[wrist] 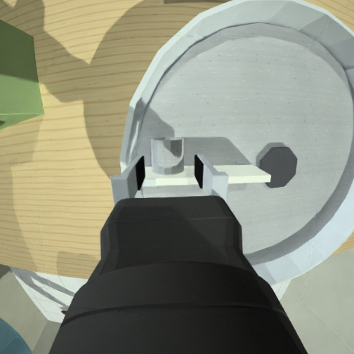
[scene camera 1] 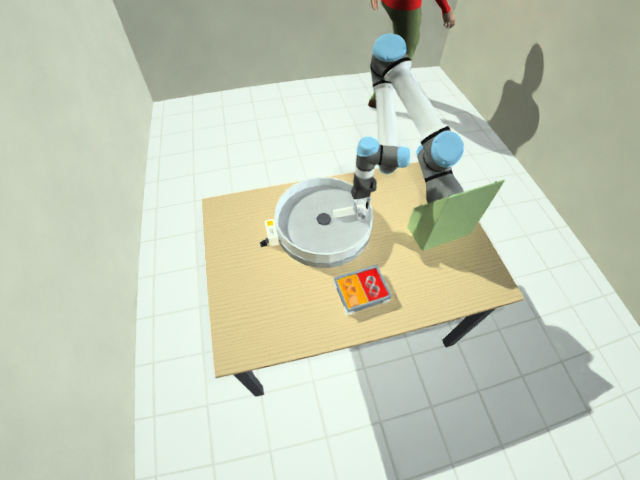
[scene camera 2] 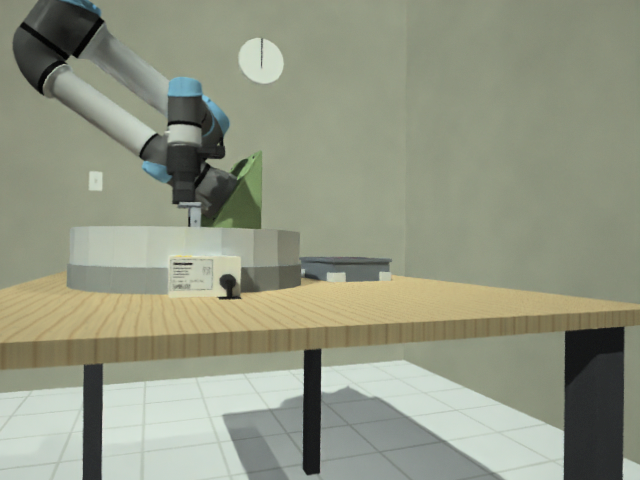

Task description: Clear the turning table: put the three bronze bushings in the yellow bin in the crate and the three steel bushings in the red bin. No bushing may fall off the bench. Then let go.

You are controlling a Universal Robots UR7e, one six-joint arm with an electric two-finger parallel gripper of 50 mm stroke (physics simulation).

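Seen in the pictures: gripper, fingertip midpoint: (scene camera 1: 360,208); arm's base, origin of the base link: (scene camera 1: 445,197) (scene camera 2: 222,197).
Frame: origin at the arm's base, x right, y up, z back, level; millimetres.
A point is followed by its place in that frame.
A steel bushing (wrist: 167,154) stands on the turning table (scene camera 1: 299,201) @(z -517, x 330, y -168 mm) (scene camera 2: 144,245) @(z -632, x 304, y -148 mm) (wrist: 225,75), beside a white bar (scene camera 1: 341,212) @(z -377, x 178, y -135 mm) (wrist: 240,173) that reaches inward toward the dark hub (scene camera 1: 323,219) @(z -457, x 188, y -160 mm) (wrist: 278,166). My gripper (scene camera 1: 361,207) @(z -298, x 153, y -116 mm) (wrist: 169,165) is open and empty; in the wrist view its fingers stand left and right of the bushing's near end. In scene camera 2 the table's wall hides the fingertips. In the crate (scene camera 1: 368,303) @(z -445, x -235, y -171 mm) (scene camera 2: 341,269) @(z -522, x -108, y -194 mm), the yellow bin (scene camera 1: 360,294) @(z -444, x -174, y -215 mm) holds three bronze bushings (scene camera 1: 351,290) @(z -472, x -147, y -207 mm); the red bin (scene camera 1: 382,279) @(z -348, x -164, y -172 mm) holds two steel bushings (scene camera 1: 373,290) @(z -384, x -177, y -208 mm).
A green slanted panel (scene camera 1: 457,219) @(z 14, x -90, y -41 mm) (scene camera 2: 245,204) @(z -99, x -38, y -26 mm) (wrist: 20,75) stands near the arm's base. A white box (scene camera 1: 272,233) @(z -687, x 201, y -163 mm) (scene camera 2: 204,276) @(z -704, x 232, y -192 mm) with a black knob (scene camera 1: 264,242) @(z -727, x 208, y -220 mm) (scene camera 2: 227,281) @(z -735, x 207, y -197 mm) sits against the turning table. A person (scene camera 1: 405,23) stands behind the arm.
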